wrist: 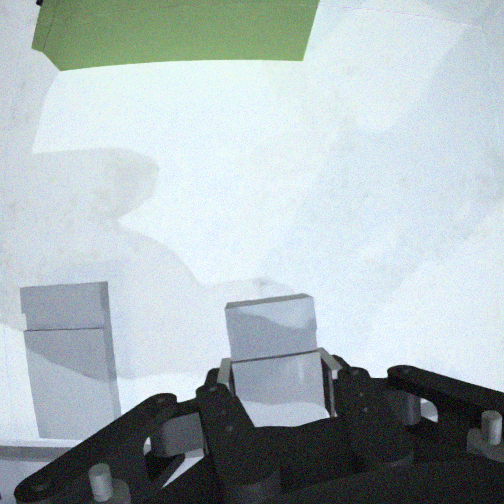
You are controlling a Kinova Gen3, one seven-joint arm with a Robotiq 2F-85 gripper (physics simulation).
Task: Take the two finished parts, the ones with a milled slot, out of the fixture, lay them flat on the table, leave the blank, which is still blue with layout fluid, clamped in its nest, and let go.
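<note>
My gripper (276,382) fills the bottom of the wrist view. Its two grey finger pads sit against both sides of a grey block-shaped part (272,345) with a slot line across it, so it is shut on that part. The part points away from me over the white table, and I cannot tell whether it touches the surface. A second grey slotted part (70,357) lies flat on the table to the left, apart from the gripper. The fixture and the blue blank are not in view.
A flat green slab (175,32) lies at the far top left of the view. Soft shadows of the arm fall across the white table on the left.
</note>
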